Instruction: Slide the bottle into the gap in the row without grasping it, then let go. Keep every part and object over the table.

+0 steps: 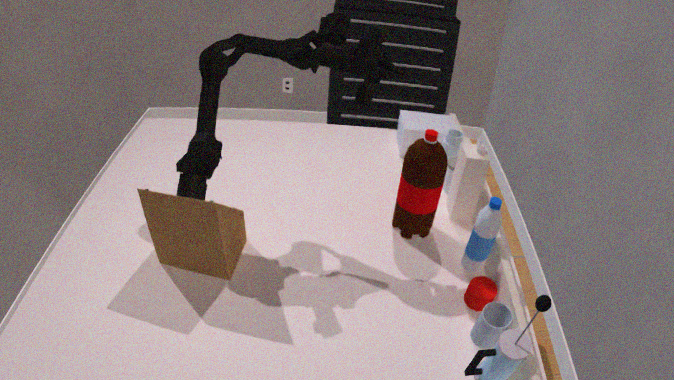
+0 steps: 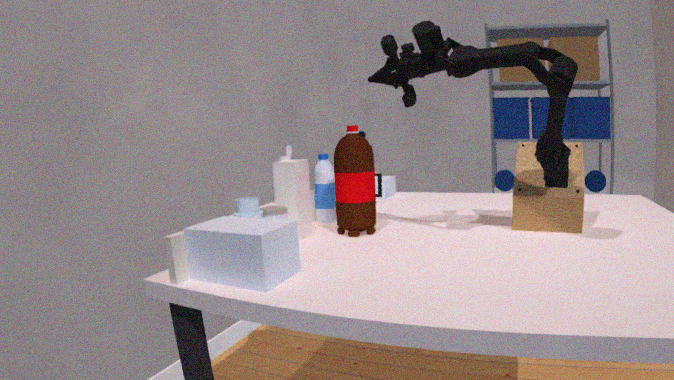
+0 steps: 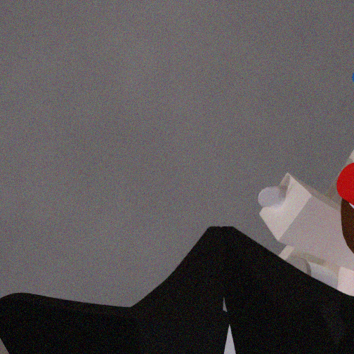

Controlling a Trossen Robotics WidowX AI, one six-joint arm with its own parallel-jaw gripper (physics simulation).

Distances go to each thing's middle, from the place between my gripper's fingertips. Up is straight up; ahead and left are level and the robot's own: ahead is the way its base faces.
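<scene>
My hand is 70 mm short of the brown bottle [image 1: 424,168] and 30 mm to the left of it, and 270 mm above it. The white carton [image 2: 291,177] is 220 mm ahead of my hand, 70 mm to the left of it and 290 mm below it. Then there is the blue-capped bottle [image 1: 489,219], which is far ahead of my hand, a good way to the right of it and far below it, while the pale box [image 2: 258,254] is some way ahead of my hand, far to the left of it and far below it.
</scene>
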